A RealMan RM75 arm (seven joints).
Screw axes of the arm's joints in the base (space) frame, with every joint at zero. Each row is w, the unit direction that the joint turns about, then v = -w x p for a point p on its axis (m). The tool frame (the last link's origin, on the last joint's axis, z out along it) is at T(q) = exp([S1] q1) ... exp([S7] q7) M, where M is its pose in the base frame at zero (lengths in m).
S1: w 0 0 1 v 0 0 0
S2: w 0 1 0 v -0.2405 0 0
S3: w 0 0 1 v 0 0 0
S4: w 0 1 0 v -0.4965 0 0
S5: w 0 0 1 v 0 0 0
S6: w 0 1 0 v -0.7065 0 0
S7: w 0 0 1 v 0 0 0
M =
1 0 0 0
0 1 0 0
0 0 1 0.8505
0 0 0 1
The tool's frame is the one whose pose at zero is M.
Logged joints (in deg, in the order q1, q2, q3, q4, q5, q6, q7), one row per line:
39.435 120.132 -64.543 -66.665 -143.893 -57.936 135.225
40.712 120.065 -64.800 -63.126 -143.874 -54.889 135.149
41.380 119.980 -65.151 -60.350 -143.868 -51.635 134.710
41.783 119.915 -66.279 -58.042 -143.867 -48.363 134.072
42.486 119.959 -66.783 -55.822 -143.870 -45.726 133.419
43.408 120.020 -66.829 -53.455 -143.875 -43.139 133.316
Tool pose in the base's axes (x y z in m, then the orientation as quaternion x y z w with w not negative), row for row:
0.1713 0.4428 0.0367 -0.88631 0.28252 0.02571 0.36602
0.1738 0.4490 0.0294 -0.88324 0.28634 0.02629 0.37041
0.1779 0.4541 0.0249 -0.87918 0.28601 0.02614 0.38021
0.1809 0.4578 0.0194 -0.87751 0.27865 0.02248 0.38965
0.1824 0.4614 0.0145 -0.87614 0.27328 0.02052 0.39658
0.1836 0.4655 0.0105 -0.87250 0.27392 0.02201 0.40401
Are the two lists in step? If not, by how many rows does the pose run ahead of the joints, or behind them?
They are in step.
